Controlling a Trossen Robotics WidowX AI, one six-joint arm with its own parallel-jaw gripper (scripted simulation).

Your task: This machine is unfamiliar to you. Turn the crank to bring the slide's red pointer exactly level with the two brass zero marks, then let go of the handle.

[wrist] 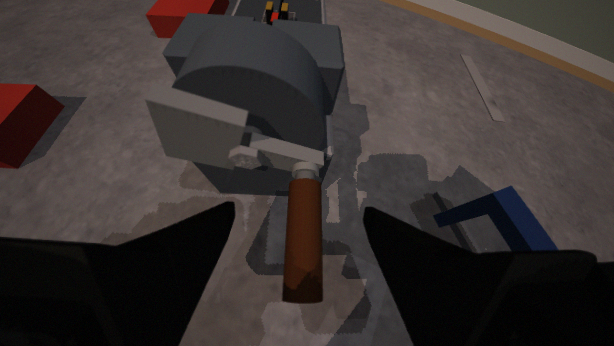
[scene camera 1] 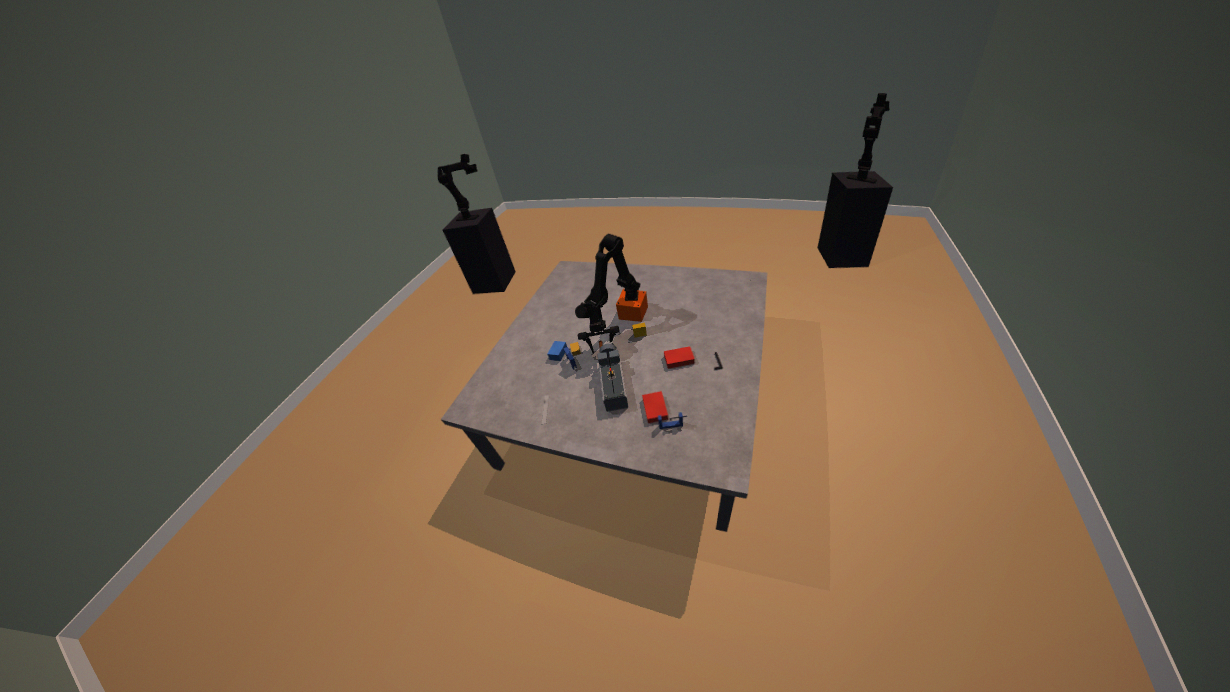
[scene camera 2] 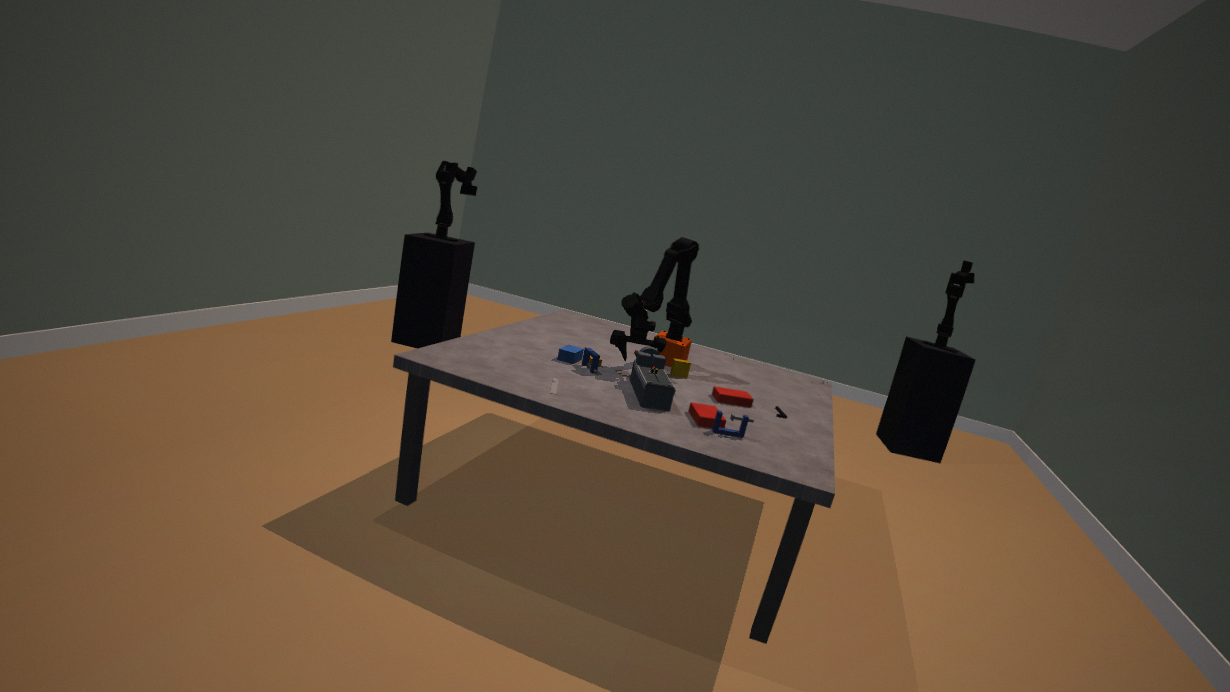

Labels:
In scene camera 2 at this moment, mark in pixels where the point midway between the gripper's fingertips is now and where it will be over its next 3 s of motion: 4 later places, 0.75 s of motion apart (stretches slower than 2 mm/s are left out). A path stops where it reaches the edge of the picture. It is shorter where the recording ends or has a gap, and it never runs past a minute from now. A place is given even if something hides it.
My gripper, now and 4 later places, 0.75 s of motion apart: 636, 362; 637, 365; 640, 368; 641, 369; 644, 369

